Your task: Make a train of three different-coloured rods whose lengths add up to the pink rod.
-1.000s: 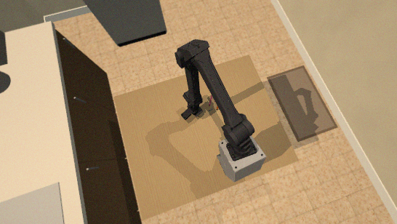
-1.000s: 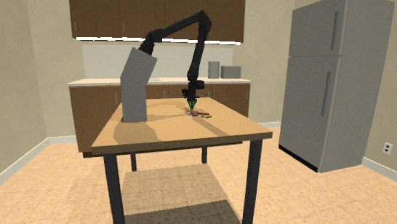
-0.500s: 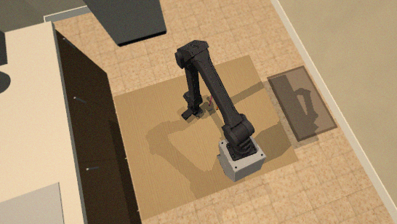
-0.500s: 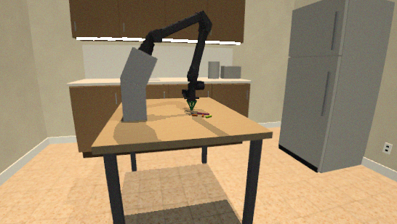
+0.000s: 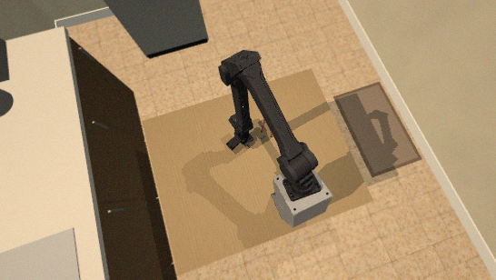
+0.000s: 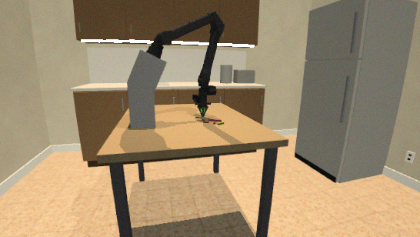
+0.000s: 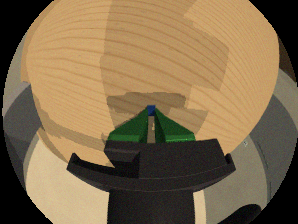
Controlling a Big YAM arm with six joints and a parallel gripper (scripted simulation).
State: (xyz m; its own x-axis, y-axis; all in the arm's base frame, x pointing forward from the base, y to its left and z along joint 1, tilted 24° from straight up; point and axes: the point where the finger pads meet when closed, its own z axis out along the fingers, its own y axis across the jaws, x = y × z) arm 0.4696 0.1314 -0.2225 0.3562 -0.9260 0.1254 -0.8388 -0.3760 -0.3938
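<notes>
The blue rod lies right at my hand. The rest, counted from my hand: lime rod 23 cm to the right, 7 cm ahead, 1 cm below; then grey rod 12 cm to the right, 2 cm behind, 1 cm below; then pink rod 14 cm to the right, 5 cm ahead, 1 cm below.
</notes>
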